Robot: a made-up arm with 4 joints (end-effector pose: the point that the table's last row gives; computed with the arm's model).
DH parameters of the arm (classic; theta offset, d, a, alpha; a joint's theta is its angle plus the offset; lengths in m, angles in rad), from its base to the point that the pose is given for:
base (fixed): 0.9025 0 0.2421 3.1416
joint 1: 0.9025 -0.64 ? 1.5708
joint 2: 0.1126 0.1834 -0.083 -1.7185
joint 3: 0 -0.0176 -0.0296 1.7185
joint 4: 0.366 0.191 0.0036 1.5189
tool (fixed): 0.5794 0.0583 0 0
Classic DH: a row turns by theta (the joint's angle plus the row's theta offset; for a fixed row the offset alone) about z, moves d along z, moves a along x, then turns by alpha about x.
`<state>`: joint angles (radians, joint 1 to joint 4).
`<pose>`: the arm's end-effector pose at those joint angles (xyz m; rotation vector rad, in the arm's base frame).
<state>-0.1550 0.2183 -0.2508 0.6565</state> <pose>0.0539 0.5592 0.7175 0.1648 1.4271 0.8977</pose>
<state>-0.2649 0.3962 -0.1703 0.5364</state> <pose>0.0410 0.5546 0.7313 0.1523 1.4827 0.9065</pose>
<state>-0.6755 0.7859 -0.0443 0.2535</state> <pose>-0.0512 0.5159 0.7448 -0.1150 1.6204 1.0751</pose>
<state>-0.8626 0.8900 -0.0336 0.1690</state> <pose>-0.1002 0.4821 0.7478 -0.2711 1.6507 1.1983</pose>
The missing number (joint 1, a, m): 0.05
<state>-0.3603 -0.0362 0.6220 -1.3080</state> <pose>0.0310 0.5603 0.6958 -0.4505 -0.8603 0.2821</pose>
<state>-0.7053 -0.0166 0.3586 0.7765</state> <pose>-0.0370 0.5030 0.6806 0.0702 1.2218 0.8329</pose>
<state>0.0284 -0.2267 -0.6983 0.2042</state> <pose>0.0048 0.5346 0.6874 -0.1188 0.6109 1.2070</pose>
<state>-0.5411 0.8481 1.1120 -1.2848</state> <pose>0.0845 0.5505 0.6329 -0.9275 -0.0905 0.3841</pose>
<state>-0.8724 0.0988 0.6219 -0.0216</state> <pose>-0.0636 0.4794 0.7099 -0.0765 0.4623 0.8191</pose>
